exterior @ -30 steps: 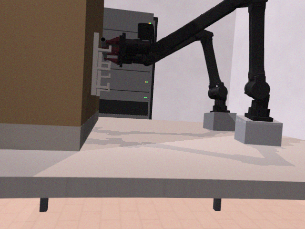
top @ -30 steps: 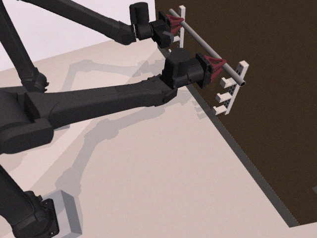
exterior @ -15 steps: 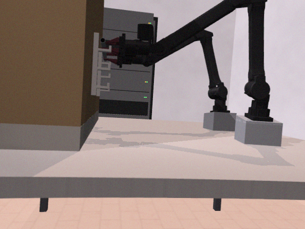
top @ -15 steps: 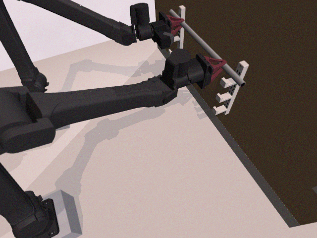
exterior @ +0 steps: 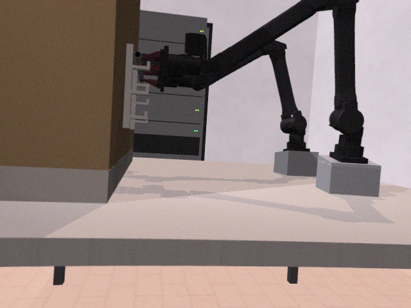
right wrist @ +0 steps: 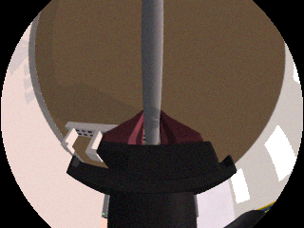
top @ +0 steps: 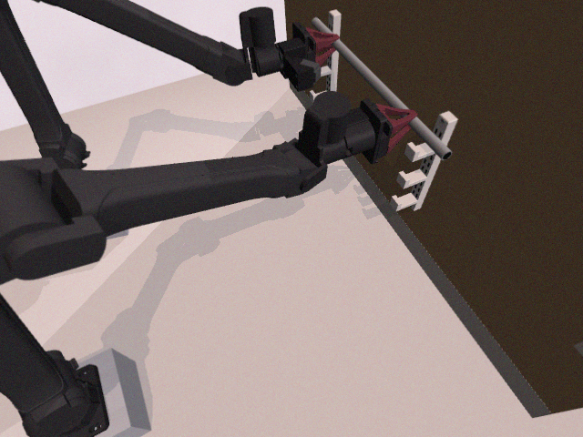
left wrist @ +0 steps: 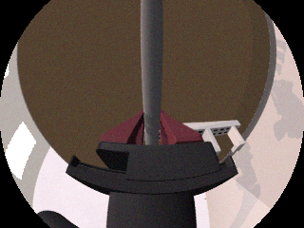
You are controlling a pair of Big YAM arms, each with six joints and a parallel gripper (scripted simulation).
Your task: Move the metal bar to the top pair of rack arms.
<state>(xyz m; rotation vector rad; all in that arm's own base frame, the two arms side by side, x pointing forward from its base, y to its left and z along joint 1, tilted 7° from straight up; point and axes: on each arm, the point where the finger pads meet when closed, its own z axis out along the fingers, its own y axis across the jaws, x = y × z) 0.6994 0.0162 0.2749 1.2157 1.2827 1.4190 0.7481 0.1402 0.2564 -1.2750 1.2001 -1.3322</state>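
My left gripper is now 10 mm short of the grey metal bar and 150 mm to the left of it. Also, from my left hand: brown wall (200 mm ahead, 180 mm to the right, 70 mm above).
Now: the grey metal bar 15 cm to the left of my right hand and 1 cm behind it. Round my right hand: brown wall: 18 cm ahead, 11 cm to the left, 7 cm above.
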